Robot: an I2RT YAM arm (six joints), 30 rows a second.
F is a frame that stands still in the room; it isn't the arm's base.
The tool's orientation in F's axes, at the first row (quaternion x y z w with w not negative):
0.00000, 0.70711, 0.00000, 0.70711
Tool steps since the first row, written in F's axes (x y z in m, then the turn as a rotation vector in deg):
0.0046, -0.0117, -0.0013, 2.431, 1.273, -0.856
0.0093, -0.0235, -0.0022, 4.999, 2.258, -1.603
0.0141, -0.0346, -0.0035, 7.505, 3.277, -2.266
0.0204, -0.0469, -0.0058, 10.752, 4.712, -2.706
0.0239, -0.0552, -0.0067, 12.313, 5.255, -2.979
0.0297, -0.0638, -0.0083, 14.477, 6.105, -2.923
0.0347, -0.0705, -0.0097, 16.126, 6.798, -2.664
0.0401, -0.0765, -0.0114, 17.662, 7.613, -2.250
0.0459, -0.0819, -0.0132, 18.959, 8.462, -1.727
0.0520, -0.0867, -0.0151, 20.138, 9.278, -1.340
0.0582, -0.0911, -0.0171, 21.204, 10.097, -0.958
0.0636, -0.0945, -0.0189, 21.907, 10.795, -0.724
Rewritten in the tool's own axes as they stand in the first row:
0.0013, -0.0117, 0.0046, 0.856, 1.273, 2.431
0.0022, -0.0235, 0.0093, 1.603, 2.258, 4.999
0.0035, -0.0346, 0.0141, 2.266, 3.277, 7.505
0.0058, -0.0469, 0.0204, 2.706, 4.712, 10.752
0.0067, -0.0552, 0.0239, 2.979, 5.255, 12.313
0.0083, -0.0638, 0.0297, 2.923, 6.105, 14.477
0.0097, -0.0705, 0.0347, 2.664, 6.798, 16.126
0.0114, -0.0765, 0.0401, 2.250, 7.613, 17.662
0.0132, -0.0819, 0.0459, 1.727, 8.462, 18.959
0.0151, -0.0867, 0.0520, 1.340, 9.278, 20.138
0.0171, -0.0911, 0.0582, 0.958, 10.097, 21.204
0.0189, -0.0945, 0.0636, 0.724, 10.795, 21.907

